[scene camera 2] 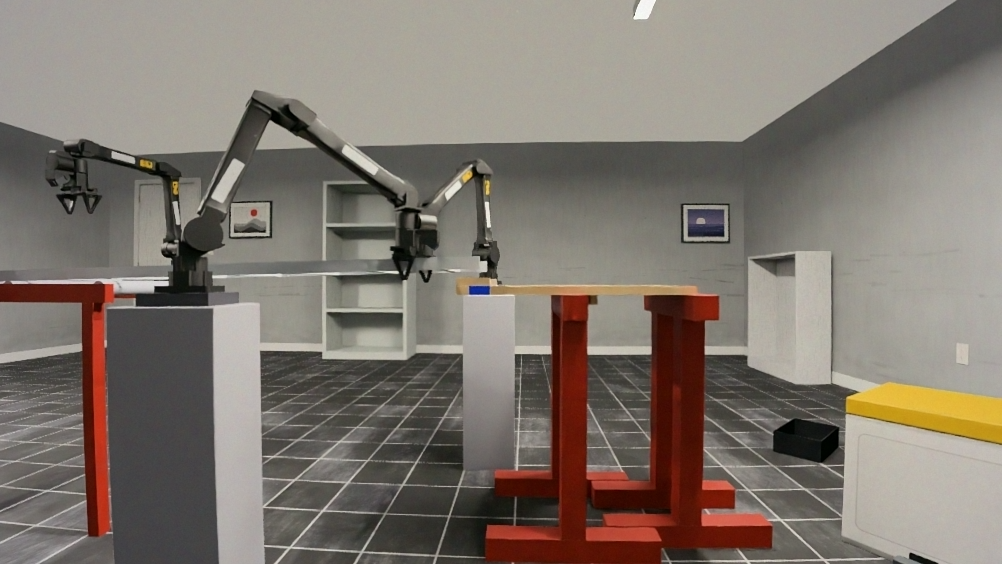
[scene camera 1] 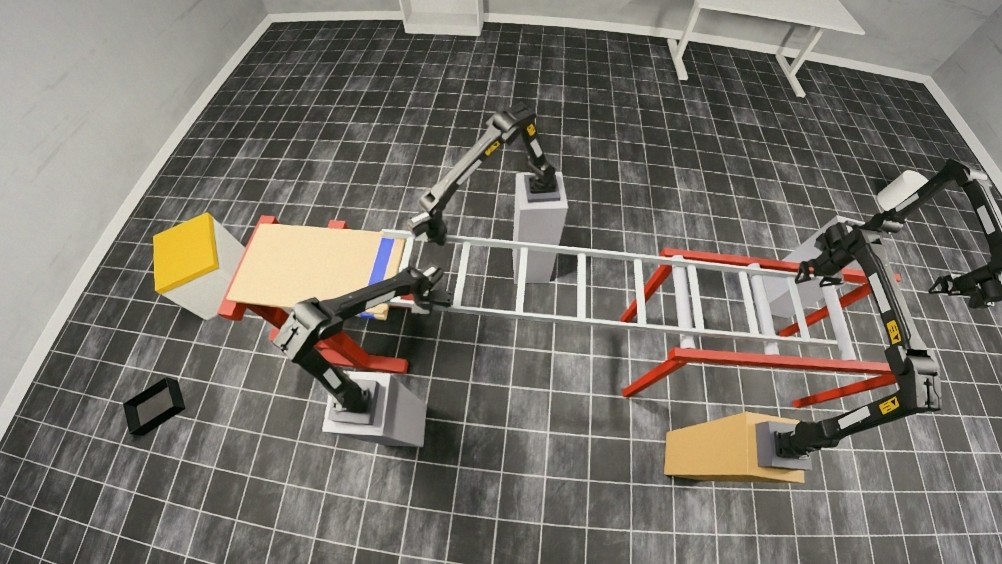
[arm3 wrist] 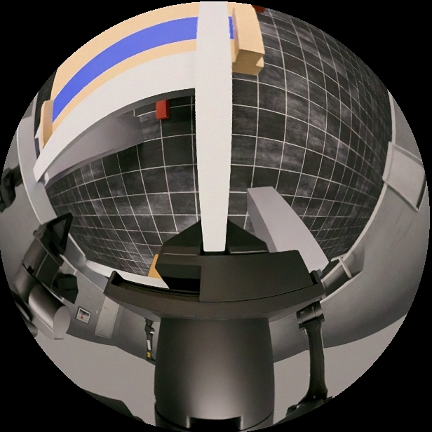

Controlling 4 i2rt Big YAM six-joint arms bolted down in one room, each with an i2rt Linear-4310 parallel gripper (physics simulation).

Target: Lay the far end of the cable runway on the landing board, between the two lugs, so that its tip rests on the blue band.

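The white cable runway (arm3 wrist: 215, 150) (scene camera 1: 581, 287) (scene camera 2: 294, 266) spans from the red stand to the landing board (arm3 wrist: 100, 31) (scene camera 1: 301, 266) (scene camera 2: 596, 289). In scene camera 2 its tip hangs slightly above the board by the blue band (arm3 wrist: 110, 47) (scene camera 1: 382, 259) (scene camera 2: 479, 290). My arm3 gripper (arm3 wrist: 214, 240) is shut on one rail, which passes just left of the right lug (arm3 wrist: 248, 50); the left lug (arm3 wrist: 46, 117) also shows. In scene camera 1, a front-left gripper (scene camera 1: 436, 292) and an upper-middle gripper (scene camera 1: 431, 227) are at opposite rails. Their fingertips are unclear.
Red stand (scene camera 1: 778, 360) with white rollers lies under the near end. Two right-hand grippers (scene camera 1: 818, 274) (scene camera 1: 952, 285) are by and beyond that end. Grey pedestals (scene camera 1: 403, 413) (scene camera 1: 539, 238) flank the runway. A yellow-topped box (scene camera 1: 185, 255) (scene camera 2: 925, 413) and black tray (scene camera 1: 133, 420) (scene camera 2: 806, 444) stand near the board.
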